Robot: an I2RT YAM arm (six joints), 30 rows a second.
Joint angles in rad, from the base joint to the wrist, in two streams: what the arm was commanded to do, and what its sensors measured. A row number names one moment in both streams.
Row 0, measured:
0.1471, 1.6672, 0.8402, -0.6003, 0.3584, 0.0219
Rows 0 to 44, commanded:
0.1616, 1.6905, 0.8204, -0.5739, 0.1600, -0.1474
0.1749, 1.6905, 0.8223, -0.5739, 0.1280, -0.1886
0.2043, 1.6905, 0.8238, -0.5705, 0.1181, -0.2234
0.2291, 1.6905, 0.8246, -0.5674, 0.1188, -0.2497
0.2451, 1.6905, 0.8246, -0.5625, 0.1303, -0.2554
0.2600, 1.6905, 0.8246, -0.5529, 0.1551, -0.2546
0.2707, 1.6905, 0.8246, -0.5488, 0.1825, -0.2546
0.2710, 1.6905, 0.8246, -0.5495, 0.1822, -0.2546
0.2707, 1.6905, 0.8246, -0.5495, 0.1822, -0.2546
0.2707, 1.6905, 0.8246, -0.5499, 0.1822, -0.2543
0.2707, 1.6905, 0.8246, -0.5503, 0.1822, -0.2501
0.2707, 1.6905, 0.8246, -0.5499, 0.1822, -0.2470
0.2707, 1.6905, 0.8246, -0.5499, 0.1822, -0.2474
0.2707, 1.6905, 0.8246, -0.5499, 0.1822, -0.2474
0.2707, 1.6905, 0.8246, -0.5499, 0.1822, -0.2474
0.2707, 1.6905, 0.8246, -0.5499, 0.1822, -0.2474
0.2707, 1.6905, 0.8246, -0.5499, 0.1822, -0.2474
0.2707, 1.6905, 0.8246, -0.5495, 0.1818, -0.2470
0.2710, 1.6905, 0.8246, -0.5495, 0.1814, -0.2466
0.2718, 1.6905, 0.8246, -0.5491, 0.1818, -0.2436
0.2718, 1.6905, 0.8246, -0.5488, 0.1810, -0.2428
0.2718, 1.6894, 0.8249, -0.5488, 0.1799, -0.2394
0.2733, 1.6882, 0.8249, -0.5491, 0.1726, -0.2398
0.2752, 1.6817, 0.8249, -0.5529, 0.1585, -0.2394
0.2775, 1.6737, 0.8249, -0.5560, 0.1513, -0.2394
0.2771, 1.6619, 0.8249, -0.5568, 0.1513, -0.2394
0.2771, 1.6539, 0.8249, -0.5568, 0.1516, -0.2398
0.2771, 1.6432, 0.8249, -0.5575, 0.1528, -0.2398
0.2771, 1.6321, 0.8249, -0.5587, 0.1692, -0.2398
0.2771, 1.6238, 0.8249, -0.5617, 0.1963, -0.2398
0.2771, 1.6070, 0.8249, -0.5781, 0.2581, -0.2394
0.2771, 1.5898, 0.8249, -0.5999, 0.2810, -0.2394
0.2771, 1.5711, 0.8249, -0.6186, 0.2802, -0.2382
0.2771, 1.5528, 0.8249, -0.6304, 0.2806, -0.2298
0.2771, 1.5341, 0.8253, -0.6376, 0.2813, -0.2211
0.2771, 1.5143, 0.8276, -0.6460, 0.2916, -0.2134
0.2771, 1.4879, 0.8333, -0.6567, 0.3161, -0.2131
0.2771, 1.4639, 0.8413, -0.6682, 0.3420, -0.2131
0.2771, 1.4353, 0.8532, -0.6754, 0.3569, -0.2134
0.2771, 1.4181, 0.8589, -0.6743, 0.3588, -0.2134
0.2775, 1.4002, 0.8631, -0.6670, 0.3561, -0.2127
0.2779, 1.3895, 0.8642, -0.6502, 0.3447, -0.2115
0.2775, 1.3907, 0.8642, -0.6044, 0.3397, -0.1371
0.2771, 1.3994, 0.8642, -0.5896, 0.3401, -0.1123
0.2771, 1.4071, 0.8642, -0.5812, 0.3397, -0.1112
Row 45, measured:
0.2714, 1.4052, 0.8467, -0.6102, 0.3283, -0.1959
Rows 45 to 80, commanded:
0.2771, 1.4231, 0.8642, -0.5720, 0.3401, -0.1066
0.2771, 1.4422, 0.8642, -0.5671, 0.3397, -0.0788
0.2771, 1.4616, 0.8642, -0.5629, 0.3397, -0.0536
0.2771, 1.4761, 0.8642, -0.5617, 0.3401, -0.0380
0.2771, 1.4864, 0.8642, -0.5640, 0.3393, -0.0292
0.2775, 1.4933, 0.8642, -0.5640, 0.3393, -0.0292
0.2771, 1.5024, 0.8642, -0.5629, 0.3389, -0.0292
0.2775, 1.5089, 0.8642, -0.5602, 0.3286, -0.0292
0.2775, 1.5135, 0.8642, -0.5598, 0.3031, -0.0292
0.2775, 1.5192, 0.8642, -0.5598, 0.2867, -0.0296
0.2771, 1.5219, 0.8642, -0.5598, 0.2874, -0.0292
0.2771, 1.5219, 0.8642, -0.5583, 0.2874, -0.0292
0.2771, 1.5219, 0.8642, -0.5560, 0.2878, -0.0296
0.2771, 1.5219, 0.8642, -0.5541, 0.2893, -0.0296
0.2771, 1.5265, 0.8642, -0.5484, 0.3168, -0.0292
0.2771, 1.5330, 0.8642, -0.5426, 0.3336, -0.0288
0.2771, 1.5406, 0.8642, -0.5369, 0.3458, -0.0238
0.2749, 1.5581, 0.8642, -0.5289, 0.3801, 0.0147
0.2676, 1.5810, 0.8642, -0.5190, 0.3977, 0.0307
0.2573, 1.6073, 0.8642, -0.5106, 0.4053, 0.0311
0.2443, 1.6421, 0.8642, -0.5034, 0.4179, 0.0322
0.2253, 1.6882, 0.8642, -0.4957, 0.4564, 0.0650
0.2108, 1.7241, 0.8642, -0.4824, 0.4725, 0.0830
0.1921, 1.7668, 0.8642, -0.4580, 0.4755, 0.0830
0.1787, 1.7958, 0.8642, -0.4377, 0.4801, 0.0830
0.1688, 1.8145, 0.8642, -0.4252, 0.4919, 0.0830
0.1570, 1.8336, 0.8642, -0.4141, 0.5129, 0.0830
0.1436, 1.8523, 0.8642, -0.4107, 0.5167, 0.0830
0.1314, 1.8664, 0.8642, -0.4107, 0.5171, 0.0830
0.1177, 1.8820, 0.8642, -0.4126, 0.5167, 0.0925
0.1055, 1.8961, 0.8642, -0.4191, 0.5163, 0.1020
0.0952, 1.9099, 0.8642, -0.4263, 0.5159, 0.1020
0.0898, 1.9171, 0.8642, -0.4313, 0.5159, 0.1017
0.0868, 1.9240, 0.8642, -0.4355, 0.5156, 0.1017
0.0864, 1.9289, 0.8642, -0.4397, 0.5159, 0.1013
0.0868, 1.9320, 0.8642, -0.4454, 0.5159, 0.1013
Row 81, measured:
0.1104, 1.8290, 0.9352, -0.3946, 0.5606, 0.1024
